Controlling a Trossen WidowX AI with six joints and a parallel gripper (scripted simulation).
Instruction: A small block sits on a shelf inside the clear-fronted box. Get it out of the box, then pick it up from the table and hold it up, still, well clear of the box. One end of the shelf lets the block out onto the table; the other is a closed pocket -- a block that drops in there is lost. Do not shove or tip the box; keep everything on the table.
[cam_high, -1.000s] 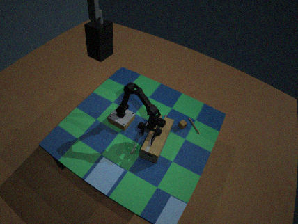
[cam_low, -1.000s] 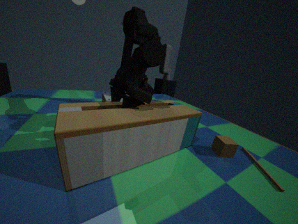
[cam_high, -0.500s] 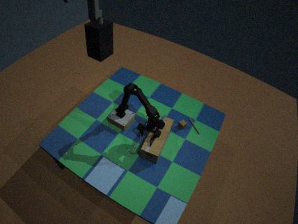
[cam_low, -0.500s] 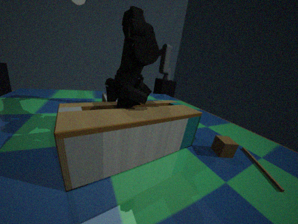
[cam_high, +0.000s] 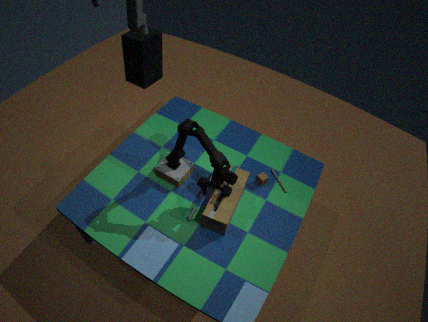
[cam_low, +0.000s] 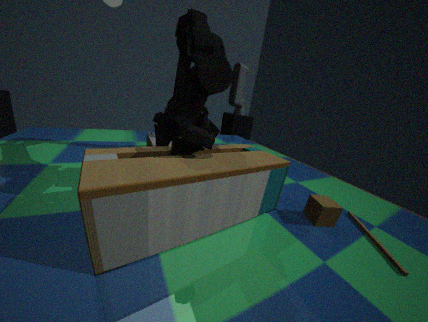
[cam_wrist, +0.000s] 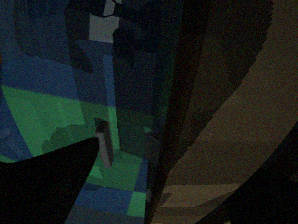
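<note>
Right now the dark object is 60 mm ahead of my gripper tip and 20 mm to the right of it. Round my gripper tip: brown block: 350 mm to the left, 160 mm ahead, 60 mm below; then box: 50 mm to the left, 30 mm below, 20 mm ahead.
</note>
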